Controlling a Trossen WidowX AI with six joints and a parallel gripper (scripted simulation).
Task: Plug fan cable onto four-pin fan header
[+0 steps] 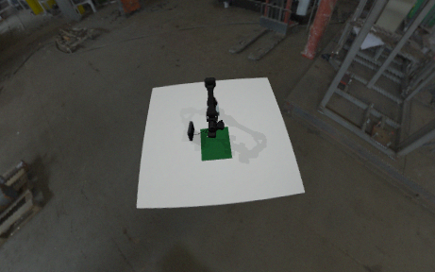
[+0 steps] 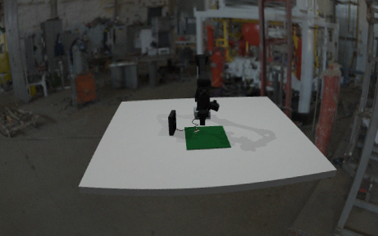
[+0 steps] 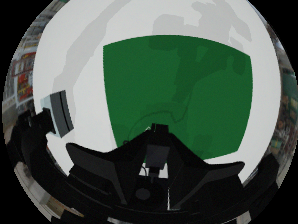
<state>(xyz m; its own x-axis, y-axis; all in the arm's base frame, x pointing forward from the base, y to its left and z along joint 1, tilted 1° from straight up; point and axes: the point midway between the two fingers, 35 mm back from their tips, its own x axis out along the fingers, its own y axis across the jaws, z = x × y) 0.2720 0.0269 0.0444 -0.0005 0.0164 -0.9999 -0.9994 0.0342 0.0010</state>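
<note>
Now: gripper tip 10 mm past the pale four-pin header, 40 mm to the left of it and 60 mm above it. Also, from my gripper tip: green board: 60 mm ahead, 20 mm to the left, 80 mm below; black fan: 20 mm behind, 180 mm to the right; black plug: 10 mm to the right, 10 mm above.
</note>
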